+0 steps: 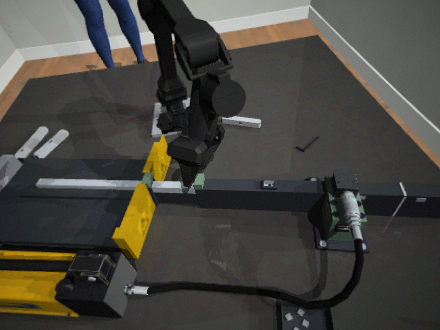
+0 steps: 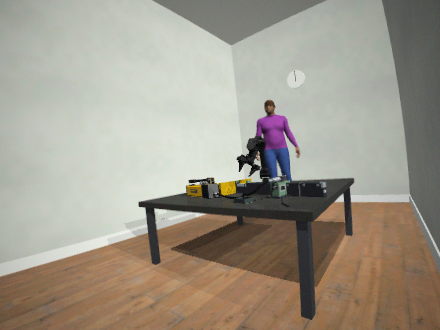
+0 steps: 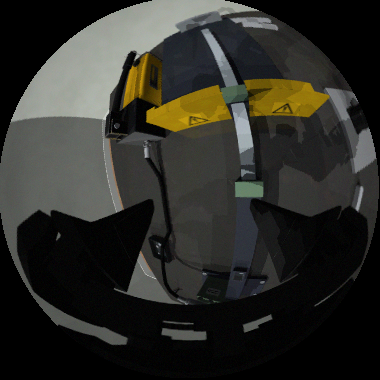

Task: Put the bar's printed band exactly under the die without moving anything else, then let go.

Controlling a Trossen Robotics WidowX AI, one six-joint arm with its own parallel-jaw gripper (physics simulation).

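Frame: origin at the arm's base, x ahead, y left, z up, level; metres.
Seen in the pictures: gripper, fingertip midpoint: [image 1: 194, 177] [image 2: 244, 174] [image 3: 203, 204].
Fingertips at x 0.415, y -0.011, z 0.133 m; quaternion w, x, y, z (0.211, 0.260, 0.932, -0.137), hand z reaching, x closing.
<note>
A point is followed by its place in that frame.
The long pale bar [image 1: 90, 183] @(x 0.272, y -0.258, z 0.061 m) [image 3: 244, 135] @(x 0.352, y -0.062, z 0.061 m) lies in a straight line through the gap in a yellow guard [image 1: 135, 222] @(x 0.428, y -0.158, z 0.062 m) [image 3: 200, 113] @(x 0.390, y -0.142, z 0.040 m) and runs to a green block [image 1: 199, 181] @(x 0.387, y -0.001, z 0.084 m) [image 3: 249, 189] @(x 0.378, y 0.001, z 0.084 m). Beyond it is a dark channel [image 1: 230, 192] @(x 0.423, y 0.061, z 0.059 m) [image 3: 245, 230] @(x 0.405, y 0.058, z 0.067 m) with a small window [image 1: 268, 184] @(x 0.435, y 0.149, z 0.062 m) [image 3: 239, 274] @(x 0.444, y 0.159, z 0.061 m); its contents are too small to read. A green device [image 1: 337, 215] @(x 0.567, y 0.235, z 0.080 m) [image 3: 212, 291] @(x 0.538, y 0.237, z 0.052 m) stands over the channel; I cannot tell the die apart there. My gripper [image 1: 191, 180] @(x 0.415, y -0.011, z 0.133 m) [image 2: 245, 173] @(x 0.415, y -0.011, z 0.133 m) [image 3: 203, 204] @(x 0.415, y -0.011, z 0.133 m) is open and empty, above the bar's exposed stretch near the green block, its right finger nearest the bar line.
A black cable [image 1: 225, 287] @(x 0.599, y -0.012, z 0.003 m) [image 3: 164, 200] @(x 0.583, y -0.039, z 0.000 m) joins the device to a yellow and black unit [image 1: 92, 285] @(x 0.551, y -0.233, z 0.089 m) [image 3: 145, 77] @(x 0.437, y -0.337, z 0.066 m). A shallow tray [image 1: 280, 317] @(x 0.681, y 0.068, z 0.010 m) holds pale chips. A loose pale piece [image 1: 241, 121] @(x 0.128, y 0.189, z 0.009 m) and a thin dark item [image 1: 307, 145] @(x 0.299, y 0.328, z -0.003 m) lie behind the channel, on the table [image 2: 230, 206] @(x 0.841, y 0.083, z -0.009 m).
</note>
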